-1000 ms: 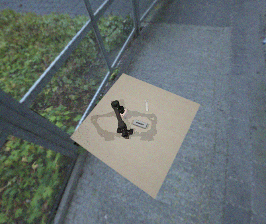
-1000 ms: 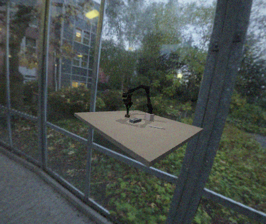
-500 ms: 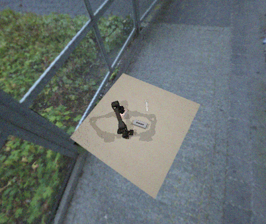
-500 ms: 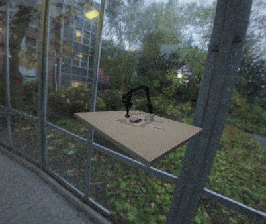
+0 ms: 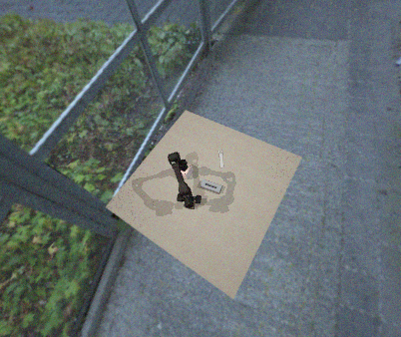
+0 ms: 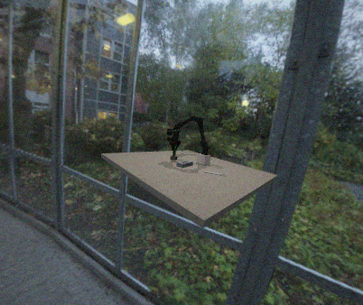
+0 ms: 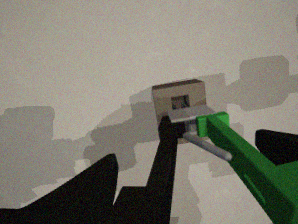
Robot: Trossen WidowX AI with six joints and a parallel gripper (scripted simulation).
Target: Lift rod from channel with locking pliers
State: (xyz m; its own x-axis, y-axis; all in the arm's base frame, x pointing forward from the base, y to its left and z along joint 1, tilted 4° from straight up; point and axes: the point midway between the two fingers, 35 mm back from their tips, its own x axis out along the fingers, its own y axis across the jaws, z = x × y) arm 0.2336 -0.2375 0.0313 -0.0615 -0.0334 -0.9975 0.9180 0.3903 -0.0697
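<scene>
My gripper tip is 1 cm past the dark holster and 9 cm above it. The rest, counted from my gripper tip: grey block (5 cm ahead, 23 cm to the left, 8 cm below); then white bar (2 cm behind, 54 cm to the left, 10 cm below); then dark rod (5 cm ahead, 23 cm to the left, 9 cm below).
</scene>
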